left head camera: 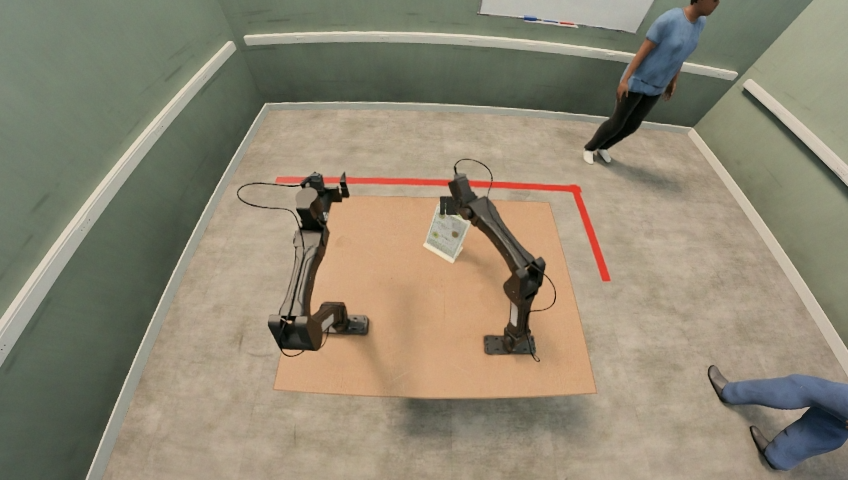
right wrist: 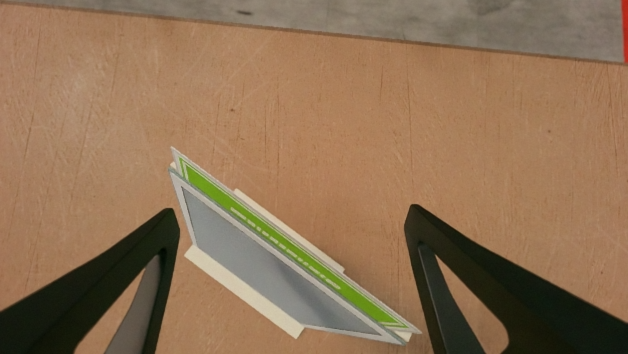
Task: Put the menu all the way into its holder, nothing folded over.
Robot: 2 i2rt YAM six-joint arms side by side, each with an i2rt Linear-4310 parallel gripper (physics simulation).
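Observation:
The menu (left head camera: 447, 233) (right wrist: 285, 245) stands in its holder. In the right wrist view its green top strip with pale lettering shows along the top edge of the grey panel. The top strip looks straight; how deep the lower edge sits is hidden. The holder (left head camera: 441, 252) (right wrist: 245, 291) stands upright on a cream base, diagonal in the right wrist view. My right gripper (left head camera: 448, 205) (right wrist: 295, 216) is open above the holder, nothing held, its fingers apart on either side in the wrist view. My left gripper (left head camera: 332, 186) is open and empty, over the table's back-left corner, well apart from the holder.
The brown table (left head camera: 386, 368) (right wrist: 325, 100) carries both arm bases. Red tape (left head camera: 517, 185) marks the floor behind and to the right. A person in a blue shirt (left head camera: 665, 50) stands at the back right. Another person's legs in jeans (left head camera: 785, 404) show at the lower right.

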